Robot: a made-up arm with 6 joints. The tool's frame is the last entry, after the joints. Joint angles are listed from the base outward.
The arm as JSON. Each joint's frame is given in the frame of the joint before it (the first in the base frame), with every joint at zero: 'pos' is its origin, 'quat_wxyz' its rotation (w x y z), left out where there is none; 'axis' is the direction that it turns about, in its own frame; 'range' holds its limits. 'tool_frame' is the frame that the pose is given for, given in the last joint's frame.
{
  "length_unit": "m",
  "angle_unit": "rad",
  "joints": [
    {
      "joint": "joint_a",
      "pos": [
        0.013,
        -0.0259,
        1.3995
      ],
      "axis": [
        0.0,
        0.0,
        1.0
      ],
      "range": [
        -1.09,
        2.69
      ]
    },
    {
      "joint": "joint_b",
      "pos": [
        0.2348,
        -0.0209,
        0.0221
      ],
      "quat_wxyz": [
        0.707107,
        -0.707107,
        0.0,
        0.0
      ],
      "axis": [
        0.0,
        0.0,
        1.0
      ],
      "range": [
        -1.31,
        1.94
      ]
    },
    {
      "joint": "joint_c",
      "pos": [
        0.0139,
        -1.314,
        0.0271
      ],
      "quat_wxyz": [
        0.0,
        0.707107,
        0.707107,
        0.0
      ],
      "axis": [
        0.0,
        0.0,
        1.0
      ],
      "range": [
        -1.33,
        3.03
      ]
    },
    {
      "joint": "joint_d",
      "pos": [
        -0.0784,
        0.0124,
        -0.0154
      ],
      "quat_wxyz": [
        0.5,
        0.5,
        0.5,
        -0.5
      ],
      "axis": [
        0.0,
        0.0,
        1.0
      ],
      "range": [
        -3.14,
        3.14
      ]
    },
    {
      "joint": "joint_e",
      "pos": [
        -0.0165,
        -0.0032,
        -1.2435
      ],
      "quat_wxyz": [
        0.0,
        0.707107,
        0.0,
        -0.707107
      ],
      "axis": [
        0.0,
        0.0,
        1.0
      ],
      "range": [
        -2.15,
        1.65
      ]
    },
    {
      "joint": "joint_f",
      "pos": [
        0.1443,
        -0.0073,
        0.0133
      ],
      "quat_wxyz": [
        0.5,
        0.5,
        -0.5,
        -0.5
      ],
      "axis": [
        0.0,
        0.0,
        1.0
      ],
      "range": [
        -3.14,
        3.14
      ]
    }
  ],
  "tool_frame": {
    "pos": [
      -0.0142,
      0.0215,
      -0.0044
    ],
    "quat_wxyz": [
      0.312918,
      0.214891,
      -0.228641,
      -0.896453
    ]
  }
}
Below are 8 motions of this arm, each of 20 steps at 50 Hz.
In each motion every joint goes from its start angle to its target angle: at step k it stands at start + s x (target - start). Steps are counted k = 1, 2, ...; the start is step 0. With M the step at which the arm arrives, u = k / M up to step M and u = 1 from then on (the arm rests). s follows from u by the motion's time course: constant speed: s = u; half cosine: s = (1 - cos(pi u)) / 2; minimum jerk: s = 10 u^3 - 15 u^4 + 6 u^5.
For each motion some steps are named. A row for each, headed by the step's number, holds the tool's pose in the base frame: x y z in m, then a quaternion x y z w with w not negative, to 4 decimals.
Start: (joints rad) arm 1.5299 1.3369 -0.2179 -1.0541 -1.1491 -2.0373
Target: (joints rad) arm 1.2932 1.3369 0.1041 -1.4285 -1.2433 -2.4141
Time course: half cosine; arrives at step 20
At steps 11, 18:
11: 0.1761 1.7549 0.4619 -0.0804 0.3289 -0.6555 0.6750
18: 0.3810 1.9065 0.5185 -0.0541 0.3554 -0.7429 0.5647

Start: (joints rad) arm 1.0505 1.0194 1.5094 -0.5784 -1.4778 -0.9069
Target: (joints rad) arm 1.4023 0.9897 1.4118 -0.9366 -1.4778 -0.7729
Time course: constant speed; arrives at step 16
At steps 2, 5, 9, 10, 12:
2: 1.1054 2.2284 2.6195 0.5561 0.2001 0.4785 0.6494
5: 0.9462 2.3011 2.6141 0.5615 0.2395 0.5047 0.6104
9: 0.7266 2.3799 2.6077 0.5658 0.2914 0.5349 0.5557
10: 0.6707 2.3962 2.6062 0.5664 0.3042 0.5416 0.5416
12: 0.5578 2.4249 2.6035 0.5671 0.3297 0.5538 0.5129

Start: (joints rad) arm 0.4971 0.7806 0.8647 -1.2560 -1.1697 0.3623
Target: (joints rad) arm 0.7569 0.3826 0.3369 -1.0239 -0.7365 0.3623
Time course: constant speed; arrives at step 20
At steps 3, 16, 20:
3: 2.0526 1.3281 2.4797 0.5893 -0.1105 0.6159 0.5110
16: 1.6335 1.4641 2.5572 0.5232 -0.1349 0.6280 0.5600
20: 1.4986 1.4767 2.5676 0.5004 -0.1454 0.6353 0.5699

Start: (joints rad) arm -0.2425 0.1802 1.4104 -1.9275 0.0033 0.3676
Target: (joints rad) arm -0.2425 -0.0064 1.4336 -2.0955 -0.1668 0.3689
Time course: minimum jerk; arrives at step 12
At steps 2, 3, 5, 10, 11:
2: 0.8976 -0.2220 4.0509 0.3513 -0.8944 0.2247 0.1615
3: 0.8630 -0.2112 4.0602 0.3549 -0.8920 0.2335 0.1545
5: 0.7382 -0.1726 4.0893 0.3668 -0.8822 0.2655 0.1294
10: 0.4132 -0.0735 4.1330 0.3896 -0.8498 0.3490 0.0651
11: 0.3970 -0.0686 4.1340 0.3904 -0.8480 0.3531 0.0620

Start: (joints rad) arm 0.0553 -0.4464 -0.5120 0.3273 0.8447 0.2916
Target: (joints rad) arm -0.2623 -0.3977 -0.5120 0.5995 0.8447 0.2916
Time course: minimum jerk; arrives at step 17
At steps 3, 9, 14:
3: 1.0501 0.0365 2.7321 -0.3975 -0.6248 0.4757 0.4747
9: 1.0809 -0.1185 2.7107 -0.4682 -0.5513 0.4864 0.4902
14: 1.0879 -0.2466 2.6916 -0.5147 -0.4873 0.4941 0.5035

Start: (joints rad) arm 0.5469 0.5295 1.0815 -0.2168 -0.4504 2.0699
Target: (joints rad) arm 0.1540 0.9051 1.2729 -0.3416 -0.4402 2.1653
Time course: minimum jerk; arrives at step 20
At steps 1, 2, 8, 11, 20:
1: 1.7806 1.0808 3.2958 -0.6688 -0.2182 0.6784 0.2118
2: 1.7873 1.0779 3.2924 -0.6688 -0.2170 0.6785 0.2126
8: 2.0582 0.9253 3.1382 -0.6652 -0.1699 0.6841 0.2465
11: 2.2774 0.7427 2.9870 -0.6587 -0.1289 0.6871 0.2783
20: 2.5446 0.4028 2.7430 -0.6440 -0.0708 0.6877 0.3276

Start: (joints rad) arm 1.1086 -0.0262 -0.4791 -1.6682 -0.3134 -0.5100
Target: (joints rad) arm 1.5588 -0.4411 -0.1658 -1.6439 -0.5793 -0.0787
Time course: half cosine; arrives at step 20
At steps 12, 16, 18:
12: 0.1319 1.2213 2.7447 0.8452 0.1277 0.3234 0.4060
16: -0.0241 1.0609 2.9499 0.8494 0.1310 0.4226 0.2877
18: -0.0618 1.0045 3.0040 0.8485 0.1298 0.4470 0.2517

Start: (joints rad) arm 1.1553 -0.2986 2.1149 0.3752 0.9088 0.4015
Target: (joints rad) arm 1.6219 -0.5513 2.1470 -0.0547 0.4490 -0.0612
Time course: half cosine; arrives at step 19
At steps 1, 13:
1: -0.5260 -1.1899 3.4080 0.1598 0.8417 0.4779 0.1943
13: -0.0525 -1.6872 3.1081 -0.2310 0.8383 0.4021 0.2866

